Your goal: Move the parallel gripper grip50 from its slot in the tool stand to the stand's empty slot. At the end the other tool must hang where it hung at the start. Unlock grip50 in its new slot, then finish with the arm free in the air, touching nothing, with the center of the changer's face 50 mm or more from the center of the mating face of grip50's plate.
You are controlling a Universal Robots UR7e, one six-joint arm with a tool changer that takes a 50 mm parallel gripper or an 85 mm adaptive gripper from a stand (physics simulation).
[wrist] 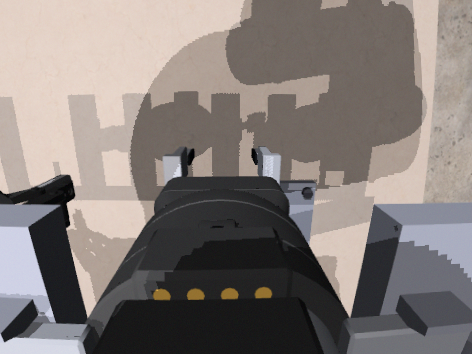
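Places are measured from the arm's base along level axes (x ahead, y left, z up), in metres.
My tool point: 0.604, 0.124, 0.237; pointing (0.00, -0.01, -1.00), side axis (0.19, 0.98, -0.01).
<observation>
Behind a point stands the place of what it marks, as x, y, z.
My gripper, the parallel grip50 [221, 156], is on the arm. Its dark body with a row of gold contacts fills the lower middle of the wrist view. Its two pale fingers with black pads stand apart, with nothing between them. The tool stand [432, 235] @(0.573, 0.180, 0.219) shows as grey blocks on both sides, and the gripper's body is between them. Whether it touches them is hidden. A black jointed part [47, 191] @(0.572, -0.002, 0.093) at the left edge looks like part of the other tool. The slot's support under the body and the locking state cannot be seen.
A grey plate with a round dark hole [300, 207] @(0.693, 0.210, -0.051) shows low behind the gripper, right of its fingers. A pale table top [75, 45] @(0.437, -0.025, -0.063) lies below, with shadows of the arm and stand across it. A speckled grey floor [455, 100] shows past its right edge.
</observation>
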